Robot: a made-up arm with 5 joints. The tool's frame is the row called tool.
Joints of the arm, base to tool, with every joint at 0 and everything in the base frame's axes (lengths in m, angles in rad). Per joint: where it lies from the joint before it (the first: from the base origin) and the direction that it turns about. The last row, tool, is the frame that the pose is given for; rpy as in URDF.
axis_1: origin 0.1 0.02 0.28 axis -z
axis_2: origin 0 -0.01 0.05 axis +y
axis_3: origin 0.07 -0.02 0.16 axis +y
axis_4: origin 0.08 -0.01 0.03 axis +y
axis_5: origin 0.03 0 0 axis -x
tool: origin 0.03 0.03 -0.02 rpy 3.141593 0 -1.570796
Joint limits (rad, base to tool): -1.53..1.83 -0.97..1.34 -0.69..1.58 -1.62..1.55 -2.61..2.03
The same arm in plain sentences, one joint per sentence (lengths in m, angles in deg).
The arm has five revolute joints in a row. What follows holds with every joint at zero, and every direction is one of the base frame's.
Joint 1 sits 0.1 m along +x and 0.02 m along +y and 0.28 m along +z from the base frame's origin and turns about -z, from -87.66 to 104.85 deg.
Joint 2 sits 0.01 m along -y and 0.05 m along +z from joint 1 and turns about +y, from -55.58 to 76.78 deg.
Joint 3 sits 0.07 m along +x and 0.02 m along -y and 0.16 m along +z from joint 2 and turns about +y, from -39.53 to 90.53 deg.
Joint 4 sits 0.08 m along +x and 0.01 m along -y and 0.03 m along +z from joint 3 and turns about +y, from -92.82 to 88.81 deg.
Joint 5 sits 0.03 m along +x from joint 4 and turns about -x, from -149.54 to 116.31 deg.
The tool frame, which is the frame that the pose is given for, sits 0.03 m along +x and 0.03 m along +y and 0.02 m along -z from joint 5; its axes are the base frame's turned by roll -180, pitch 0 and yaw -90 deg (as in URDF: about the fixed x, then y, then z).

